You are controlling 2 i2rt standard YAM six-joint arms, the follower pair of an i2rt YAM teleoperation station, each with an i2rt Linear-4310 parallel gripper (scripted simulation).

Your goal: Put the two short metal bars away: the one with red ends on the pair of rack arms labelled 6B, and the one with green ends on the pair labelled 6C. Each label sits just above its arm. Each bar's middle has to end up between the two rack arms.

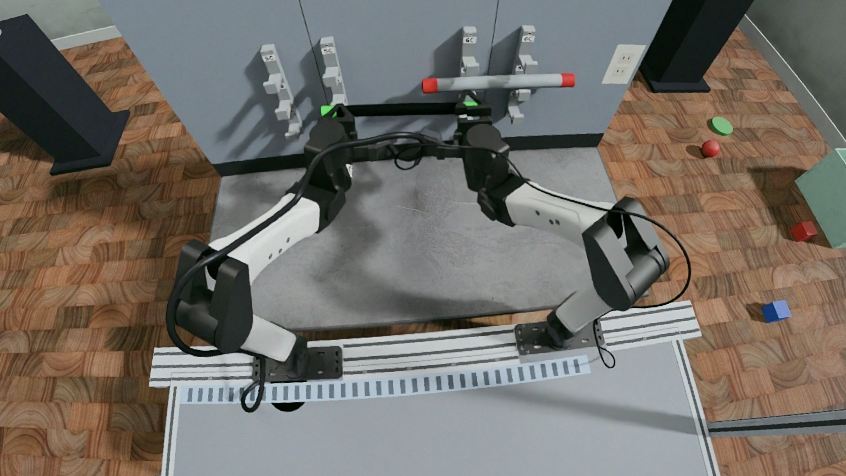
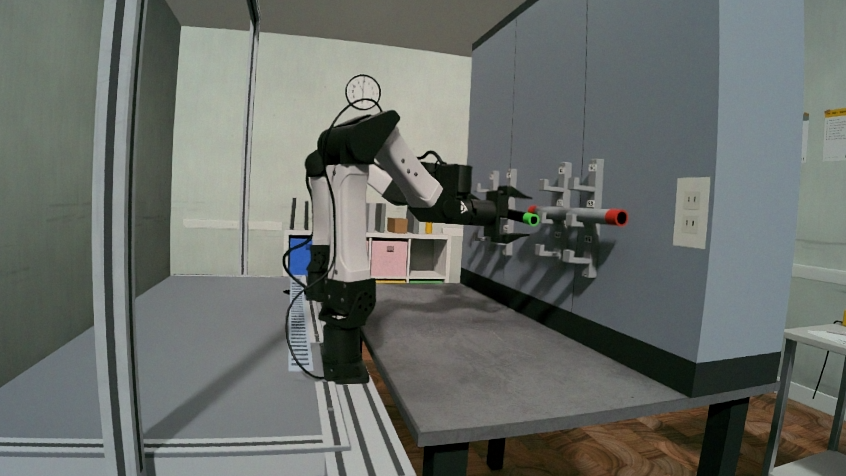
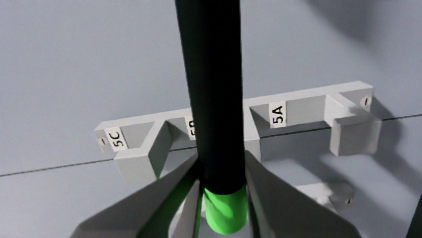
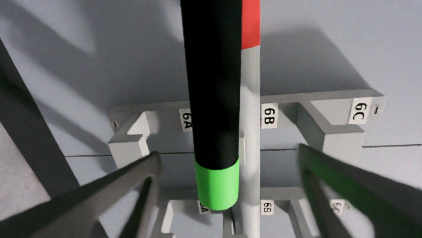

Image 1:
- red-ended bar: 473,83
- green-ended bar: 397,109
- blue-grey wall: 209,68
